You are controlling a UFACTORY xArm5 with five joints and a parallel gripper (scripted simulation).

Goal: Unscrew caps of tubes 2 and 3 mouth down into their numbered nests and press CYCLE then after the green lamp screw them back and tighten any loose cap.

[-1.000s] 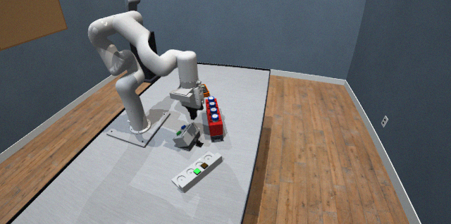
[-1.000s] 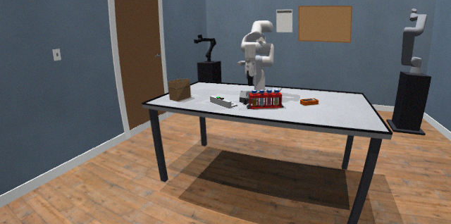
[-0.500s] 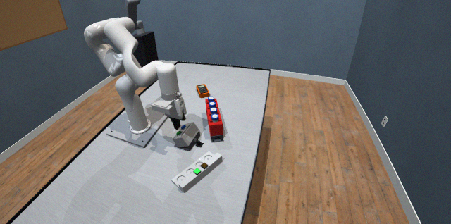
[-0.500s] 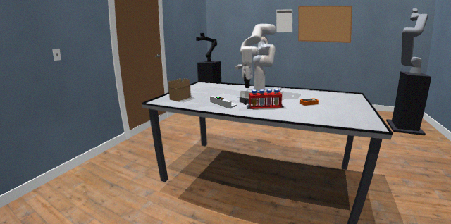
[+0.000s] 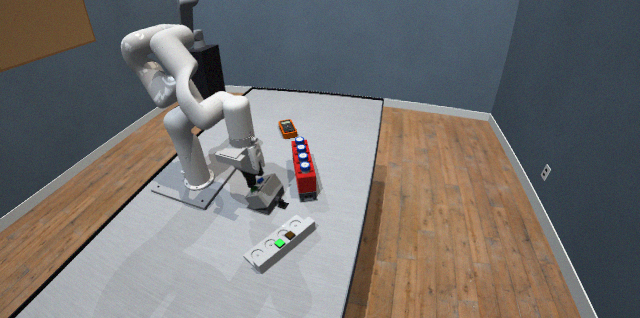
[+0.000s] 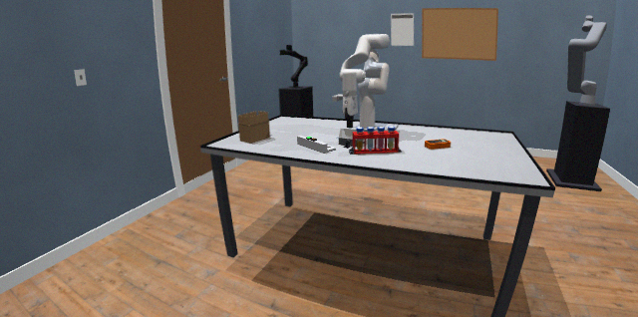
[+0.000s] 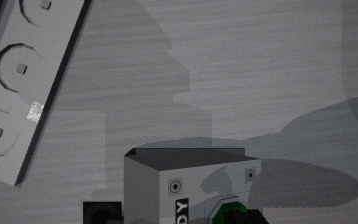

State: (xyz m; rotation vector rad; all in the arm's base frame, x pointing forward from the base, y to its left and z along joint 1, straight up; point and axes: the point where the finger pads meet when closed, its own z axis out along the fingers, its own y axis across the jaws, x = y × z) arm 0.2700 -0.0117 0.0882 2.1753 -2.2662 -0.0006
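Right now the green key is 30 mm below my hand. The rest, counted from my hand: grey key housing (50 mm below, 20 mm to the left, 20 mm ahead); then blue-rimmed cap (200 mm to the left, 100 mm ahead, 10 mm above); then blue key (40 mm to the left, 30 mm below).
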